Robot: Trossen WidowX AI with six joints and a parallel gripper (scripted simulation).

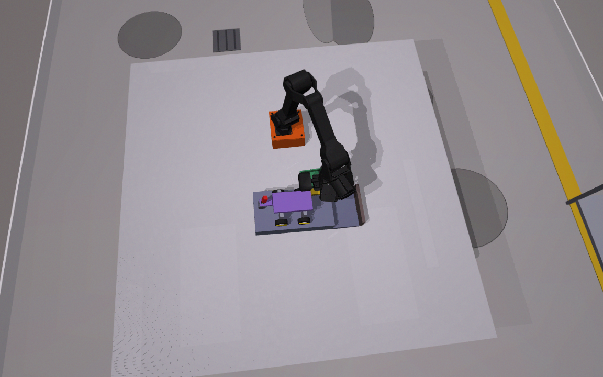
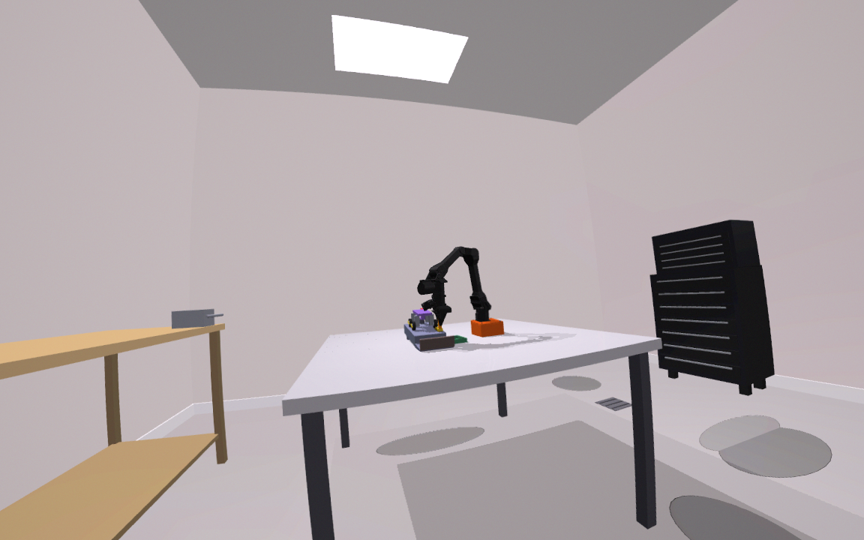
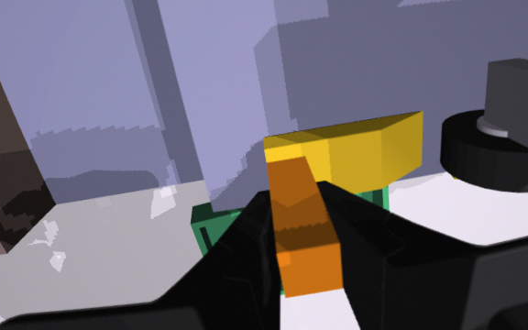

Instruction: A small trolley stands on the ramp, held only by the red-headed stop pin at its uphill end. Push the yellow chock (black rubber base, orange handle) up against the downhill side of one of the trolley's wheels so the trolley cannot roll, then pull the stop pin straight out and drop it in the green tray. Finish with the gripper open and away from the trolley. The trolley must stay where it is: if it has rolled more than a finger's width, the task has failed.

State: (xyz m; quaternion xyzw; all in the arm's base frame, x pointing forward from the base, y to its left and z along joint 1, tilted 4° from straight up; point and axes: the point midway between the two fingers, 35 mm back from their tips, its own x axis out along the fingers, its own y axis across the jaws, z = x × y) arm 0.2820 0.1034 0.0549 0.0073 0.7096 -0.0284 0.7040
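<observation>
Now: the red-headed stop pin 22 cm to the right of my gripper tip, 4 cm above it and 3 cm ahead of it. Round my gripper tip: grey ramp: 12 cm to the right, 5 cm ahead, 4 cm below; then purple trolley: 12 cm to the right, 5 cm ahead, 2 cm above; then yellow chock: 2 cm to the right, 1 cm below.
</observation>
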